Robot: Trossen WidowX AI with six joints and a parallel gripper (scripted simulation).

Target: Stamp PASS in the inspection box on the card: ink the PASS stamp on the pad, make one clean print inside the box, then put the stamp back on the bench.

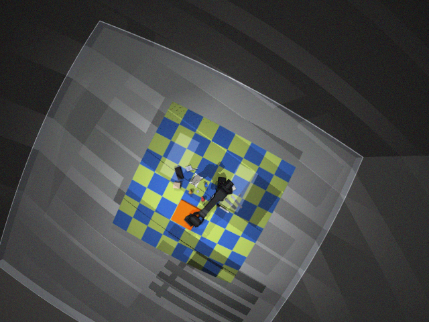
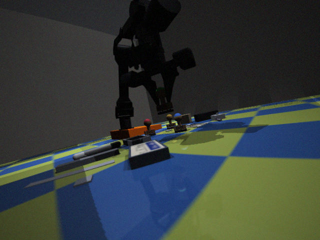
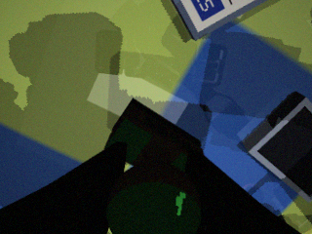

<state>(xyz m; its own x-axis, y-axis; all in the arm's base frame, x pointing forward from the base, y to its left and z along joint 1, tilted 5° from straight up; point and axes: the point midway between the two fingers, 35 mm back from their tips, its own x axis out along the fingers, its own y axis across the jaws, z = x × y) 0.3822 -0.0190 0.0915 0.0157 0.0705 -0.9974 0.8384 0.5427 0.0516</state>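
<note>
The labelled box is 40 mm ahead of my gripper tip, 90 mm to the right of it and 80 mm below it. Round my gripper tip: blue-knobbed stamp: 70 mm behind, 100 mm to the left, 70 mm below; green-knobbed stamp: right at my gripper tip; ink pad: 130 mm behind, 40 mm to the right, 90 mm below.
</note>
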